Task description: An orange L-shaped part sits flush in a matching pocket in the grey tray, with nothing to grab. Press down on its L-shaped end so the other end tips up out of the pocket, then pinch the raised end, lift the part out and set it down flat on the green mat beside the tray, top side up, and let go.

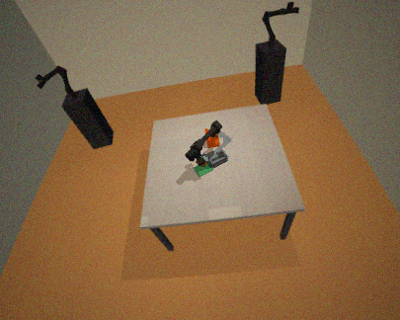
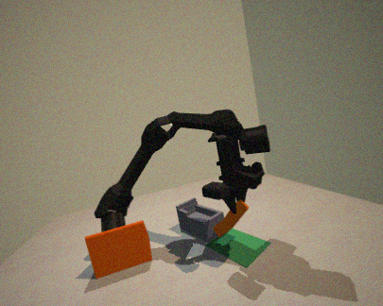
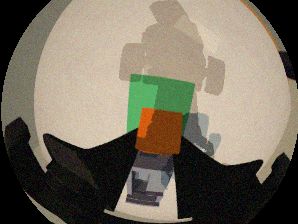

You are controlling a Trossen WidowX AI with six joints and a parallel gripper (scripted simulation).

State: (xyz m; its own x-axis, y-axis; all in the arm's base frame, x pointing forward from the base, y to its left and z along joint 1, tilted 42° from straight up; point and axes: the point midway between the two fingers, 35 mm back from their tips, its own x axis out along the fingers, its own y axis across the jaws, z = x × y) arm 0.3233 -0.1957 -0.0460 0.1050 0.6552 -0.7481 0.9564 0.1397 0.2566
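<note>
My gripper tip is 120 mm above the green mat, 20 mm to the right of it and 10 mm past it. Also, from my gripper tip: orange L-shaped part (30 mm below, 20 mm to the left, 20 mm behind).
</note>
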